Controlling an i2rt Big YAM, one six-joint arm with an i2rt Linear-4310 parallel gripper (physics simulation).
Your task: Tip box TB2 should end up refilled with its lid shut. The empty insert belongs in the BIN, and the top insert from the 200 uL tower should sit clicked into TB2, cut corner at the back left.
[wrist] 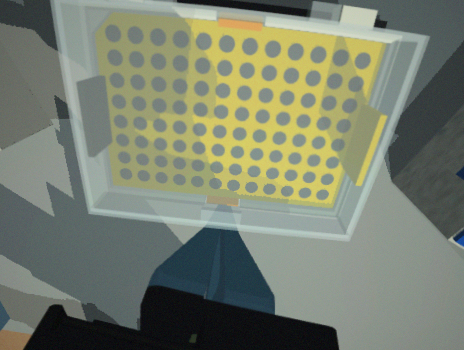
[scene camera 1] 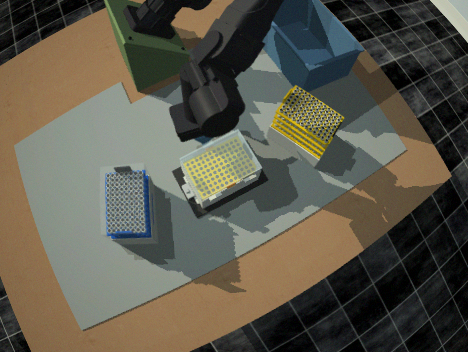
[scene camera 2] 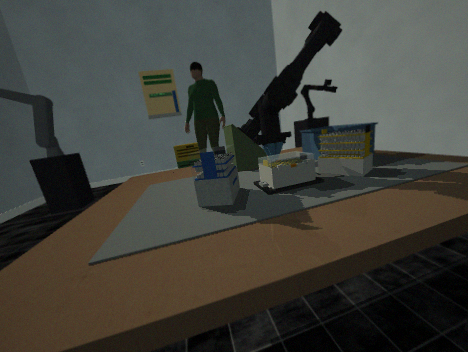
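Note:
Tip box TB2 (scene camera 1: pixel 241 189) (scene camera 2: pixel 287 176) is a white box on a dark base. Its clear lid (scene camera 1: pixel 250 146) (wrist: pixel 150 215) lies over the yellow insert (scene camera 1: pixel 220 166) (wrist: pixel 231 122), whose holes look grey and empty; the cut corner is at the upper left in the wrist view. My gripper (scene camera 1: pixel 204 139) (wrist: pixel 222 207) is shut and empty. Its blue fingertips are together at the lid's edge by the middle tab, partly seen through the clear plastic; contact cannot be told. The 200 uL tower (scene camera 1: pixel 310 115) (scene camera 2: pixel 345 146) is a stack of yellow inserts on a pale base.
The blue BIN (scene camera 1: pixel 330 67) (scene camera 2: pixel 311 142) stands at the back right, behind the yellow tower. A blue-insert tower (scene camera 1: pixel 126 205) (scene camera 2: pixel 217 190) stands left of the box. A green wedge-shaped block (scene camera 1: pixel 155 62) (scene camera 2: pixel 242 150) stands at the back, beside the arm. A grey mat (scene camera 1: pixel 65 200) (scene camera 2: pixel 150 225) lies beneath the boxes.

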